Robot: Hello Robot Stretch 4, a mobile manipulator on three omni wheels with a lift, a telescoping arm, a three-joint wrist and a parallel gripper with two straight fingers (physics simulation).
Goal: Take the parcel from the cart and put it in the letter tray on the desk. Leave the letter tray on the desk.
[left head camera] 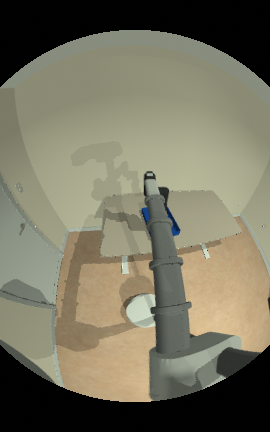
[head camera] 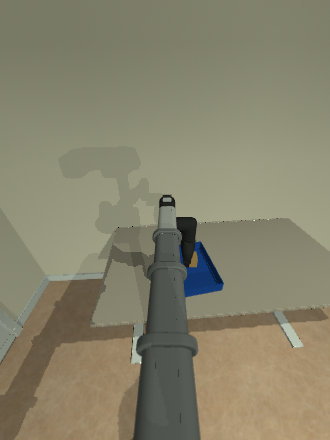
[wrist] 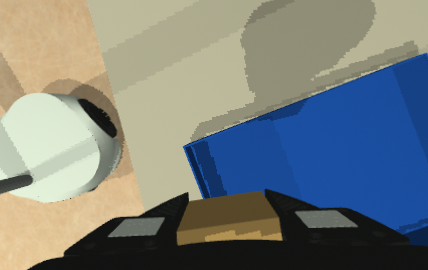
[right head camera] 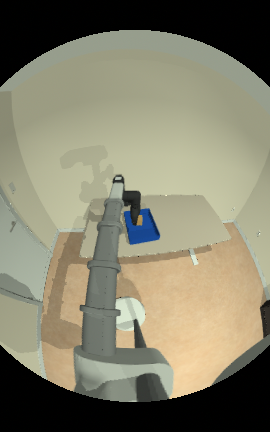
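Seen in the pictures: gripper, fingertip midpoint: [head camera: 186,262] [wrist: 227,209] [right head camera: 134,221]; robot's base, link origin: [left head camera: 144,309] [right head camera: 126,312].
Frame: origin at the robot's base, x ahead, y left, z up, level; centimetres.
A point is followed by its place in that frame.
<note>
The tan parcel [head camera: 194,259] @[x 60.1, y -11.9, z 96.9 cm] [right head camera: 139,220] @[x 59.8, y -11.8, z 96.5 cm] [wrist: 230,215] @[x 62.6, y -7.8, z 95.9 cm] is held between the two black fingers of my gripper [wrist: 227,209] @[x 62.4, y -8.7, z 92.1 cm], which is shut on it. The blue letter tray [head camera: 205,280] @[x 68.7, y -21.8, z 69.5 cm] [left head camera: 176,229] @[x 66.6, y -28.4, z 71.0 cm] [right head camera: 145,235] @[x 66.6, y -18.4, z 69.5 cm] [wrist: 340,150] @[x 81.1, y -10.0, z 69.5 cm] lies on the pale desk [head camera: 260,265] @[x 79.8, y -58.8, z 69.3 cm] [left head camera: 200,215] @[x 83.8, y -61.9, z 69.2 cm] [right head camera: 185,220] @[x 84.0, y -61.7, z 69.3 cm] [wrist: 165,90] @[x 55.7, y 4.1, z 69.2 cm]. In the head view and the right head view, the parcel shows over the back part of the tray. The gap between the parcel's underside and the tray floor is hidden. The arm covers part of the tray in the head view. The cart does not show.
A wall stands behind the desk. My telescoping arm [head camera: 167,305] @[x 24.2, y -0.1, z 125.8 cm] [left head camera: 167,270] @[x 16.8, y 0.4, z 126.1 cm] [right head camera: 102,270] @[x 17.5, y -0.5, z 126.1 cm] reaches over the desk's front edge. My white round base part [left head camera: 141,311] @[x -1.0, y 4.0, z 18.7 cm] [right head camera: 131,314] @[x -0.8, y -6.0, z 18.7 cm] [wrist: 50,145] @[x 2.6, y 0.9, z 18.7 cm] is on the floor before the desk. Light desk feet [head camera: 289,329] show below the front edge.
</note>
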